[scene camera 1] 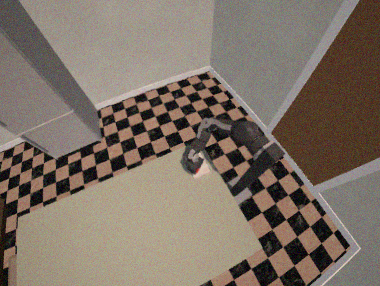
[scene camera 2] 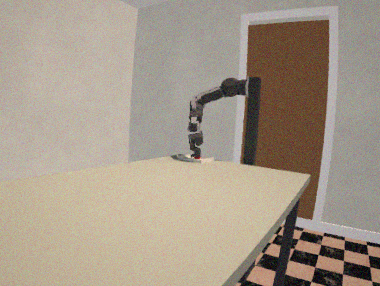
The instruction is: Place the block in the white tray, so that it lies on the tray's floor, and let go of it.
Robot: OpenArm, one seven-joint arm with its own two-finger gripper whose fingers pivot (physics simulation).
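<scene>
A red block (scene camera 1: 197, 171) (scene camera 2: 198, 158) shows as a small patch at the fingertips. My gripper (scene camera 1: 195, 169) (scene camera 2: 197, 156) points down and is shut on the block, low over the white tray. The white tray (scene camera 1: 204, 173) (scene camera 2: 208, 160) is at the table's edge near the arm's base. It is partly hidden by the gripper and its shadow. In the scene camera 2 view the block is about level with the tray's rim. The views are too small to tell whether the block touches the tray's floor.
The pale table (scene camera 1: 125, 220) (scene camera 2: 125, 215) stretches away from the tray. The arm's dark post (scene camera 1: 257, 167) (scene camera 2: 253, 120) stands beside the table's edge. A brown door (scene camera 1: 340, 95) (scene camera 2: 287, 110) is behind the post. A grey cabinet (scene camera 1: 62, 125) stands beyond the table in the scene camera 1 view.
</scene>
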